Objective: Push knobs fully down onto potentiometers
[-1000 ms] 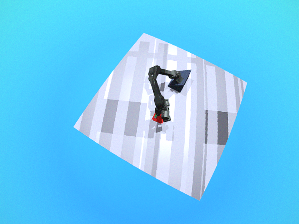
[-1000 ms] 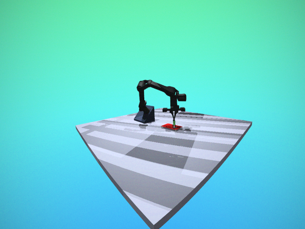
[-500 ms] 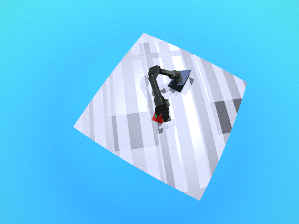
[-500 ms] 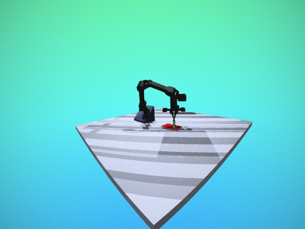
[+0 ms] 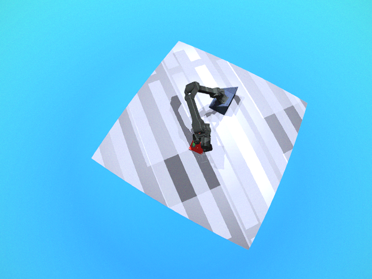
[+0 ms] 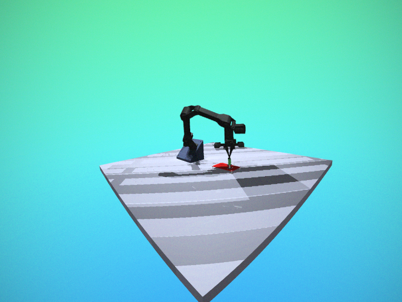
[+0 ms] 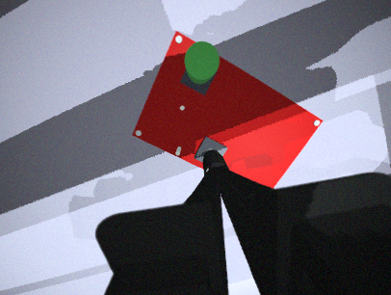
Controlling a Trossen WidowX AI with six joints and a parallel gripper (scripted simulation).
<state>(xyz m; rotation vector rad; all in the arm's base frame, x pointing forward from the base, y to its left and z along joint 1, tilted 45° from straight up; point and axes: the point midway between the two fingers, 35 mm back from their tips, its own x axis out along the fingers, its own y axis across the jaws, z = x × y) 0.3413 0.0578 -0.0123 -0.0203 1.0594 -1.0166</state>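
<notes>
Now: gripper tip 20 mm above the potentiometer. The rest, counted from my gripper tip: green knob (50 mm ahead, 50 mm to the right, 10 mm below).
</notes>
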